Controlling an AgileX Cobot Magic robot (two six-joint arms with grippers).
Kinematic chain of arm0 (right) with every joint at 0, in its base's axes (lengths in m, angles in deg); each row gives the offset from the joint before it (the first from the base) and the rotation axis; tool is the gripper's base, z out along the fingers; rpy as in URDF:
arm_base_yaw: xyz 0 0 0.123 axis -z
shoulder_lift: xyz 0 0 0 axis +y
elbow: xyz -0.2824 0 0.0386 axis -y
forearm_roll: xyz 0.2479 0 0.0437 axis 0.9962 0 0.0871
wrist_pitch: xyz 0 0 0 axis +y
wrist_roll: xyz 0.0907 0 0.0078 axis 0.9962 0 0.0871
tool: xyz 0 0 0 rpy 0 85 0
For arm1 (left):
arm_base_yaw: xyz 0 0 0.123 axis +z
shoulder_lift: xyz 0 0 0 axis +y
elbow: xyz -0.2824 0 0.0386 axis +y
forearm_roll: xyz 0.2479 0 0.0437 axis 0.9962 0 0.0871
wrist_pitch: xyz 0 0 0 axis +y
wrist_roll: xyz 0.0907 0 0.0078 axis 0.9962 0 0.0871
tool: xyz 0 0 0 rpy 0 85 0
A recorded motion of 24 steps. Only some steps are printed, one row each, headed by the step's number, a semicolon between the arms.
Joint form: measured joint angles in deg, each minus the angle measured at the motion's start. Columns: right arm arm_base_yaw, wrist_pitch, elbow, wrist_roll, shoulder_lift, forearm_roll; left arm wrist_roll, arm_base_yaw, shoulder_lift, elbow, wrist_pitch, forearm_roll.
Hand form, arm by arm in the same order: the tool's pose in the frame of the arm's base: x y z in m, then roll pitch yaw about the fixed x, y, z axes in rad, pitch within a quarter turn. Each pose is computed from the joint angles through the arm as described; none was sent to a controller.
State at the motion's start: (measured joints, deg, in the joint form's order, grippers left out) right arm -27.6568 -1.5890 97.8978 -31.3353 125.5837 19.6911; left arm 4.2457 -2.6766 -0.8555 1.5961 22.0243 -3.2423
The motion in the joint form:
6: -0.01 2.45 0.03 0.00 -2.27 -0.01; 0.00 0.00 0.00 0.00 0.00 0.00
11: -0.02 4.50 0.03 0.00 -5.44 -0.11; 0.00 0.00 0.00 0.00 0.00 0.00
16: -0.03 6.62 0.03 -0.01 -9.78 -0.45; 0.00 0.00 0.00 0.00 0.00 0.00
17: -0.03 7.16 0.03 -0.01 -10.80 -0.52; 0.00 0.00 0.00 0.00 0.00 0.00
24: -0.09 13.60 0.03 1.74 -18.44 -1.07; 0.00 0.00 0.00 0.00 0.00 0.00
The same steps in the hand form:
6: 0.4558 0.2395 0.2380 -2.6652 1.1518 -2.1391; 0.0520 -0.0044 0.1700 3.0952 1.2610 3.0239
11: 0.4480 0.2368 0.2634 -2.6422 1.1715 -2.1059; 0.0520 -0.0044 0.1700 3.0952 1.2610 3.0239
16: 0.4359 0.2318 0.2983 -2.5754 1.2040 -2.0302; 0.0520 -0.0044 0.1700 3.0952 1.2610 3.0239
17: 0.4328 0.2304 0.3062 -2.5593 1.2108 -2.0119; 0.0520 -0.0044 0.1700 3.0952 1.2610 3.0239
24: 0.4036 0.2192 0.3603 -2.5718 1.2462 -1.9938; 0.0520 -0.0044 0.1700 3.0952 1.2610 3.0239

